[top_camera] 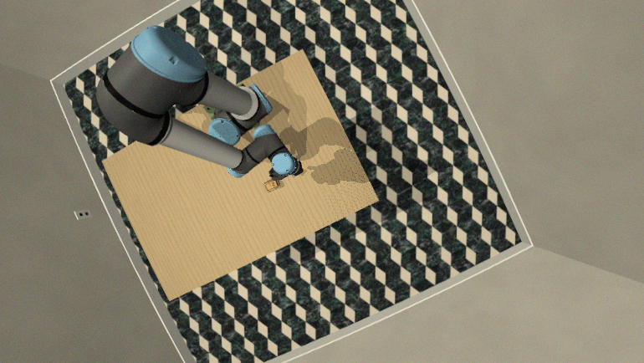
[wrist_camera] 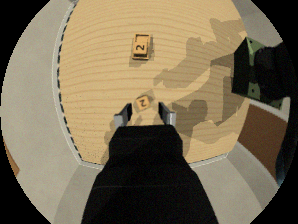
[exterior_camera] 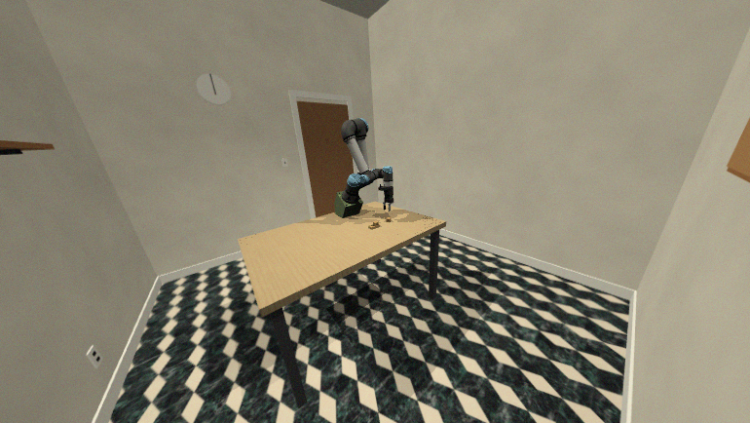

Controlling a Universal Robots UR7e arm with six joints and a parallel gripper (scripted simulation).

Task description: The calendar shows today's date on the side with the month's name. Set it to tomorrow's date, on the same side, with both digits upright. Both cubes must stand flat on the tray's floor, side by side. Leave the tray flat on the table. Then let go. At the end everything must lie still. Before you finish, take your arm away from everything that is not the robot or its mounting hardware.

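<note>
My gripper is now 10 mm short of the wooden cube, 10 mm to the right of it and 100 mm above it. From my hand the other things lie so: wooden tray (20 mm ahead, 150 mm to the right, 110 mm below).
</note>
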